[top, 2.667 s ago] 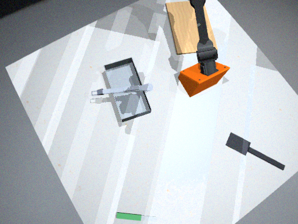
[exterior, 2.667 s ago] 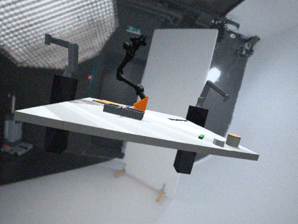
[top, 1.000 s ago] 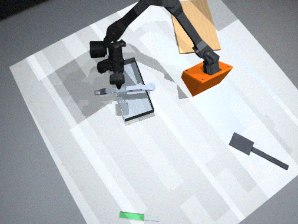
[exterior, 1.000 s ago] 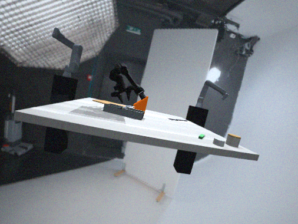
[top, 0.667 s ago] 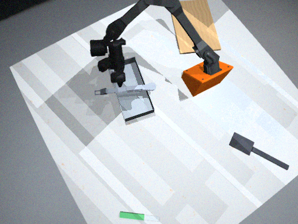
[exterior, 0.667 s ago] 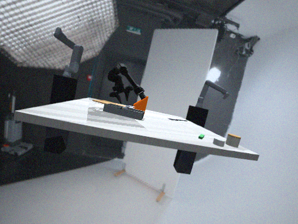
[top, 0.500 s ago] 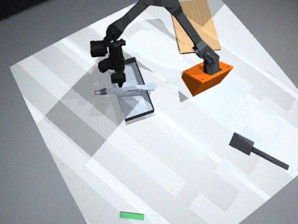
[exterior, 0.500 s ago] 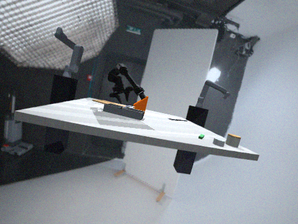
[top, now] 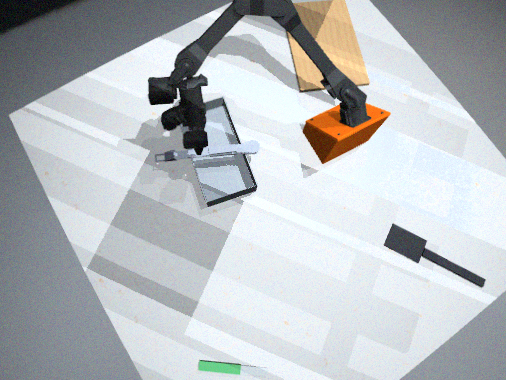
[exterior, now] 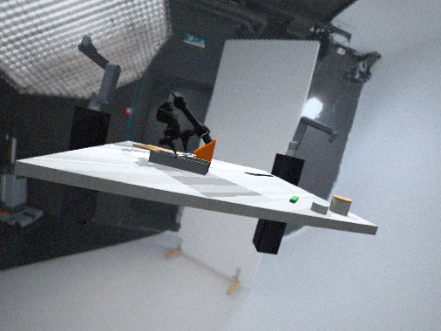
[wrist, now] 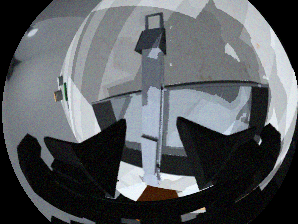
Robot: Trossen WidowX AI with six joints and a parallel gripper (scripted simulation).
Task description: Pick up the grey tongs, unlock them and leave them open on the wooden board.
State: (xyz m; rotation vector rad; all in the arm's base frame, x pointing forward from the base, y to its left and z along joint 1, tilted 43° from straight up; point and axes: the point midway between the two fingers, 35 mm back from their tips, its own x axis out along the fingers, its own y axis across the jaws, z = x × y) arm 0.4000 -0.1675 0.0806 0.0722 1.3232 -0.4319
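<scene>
My gripper tip is now 5 cm past the roasting tin, 5 cm above it and 1 cm to the right of it. From my gripper tip the other things lie so: dark spatula (59 cm to the left, 45 cm behind, 7 cm below); then wooden board (57 cm behind, 18 cm to the right, 7 cm below); then green-handled tool (57 cm to the left, 19 cm ahead, 7 cm below).
</scene>
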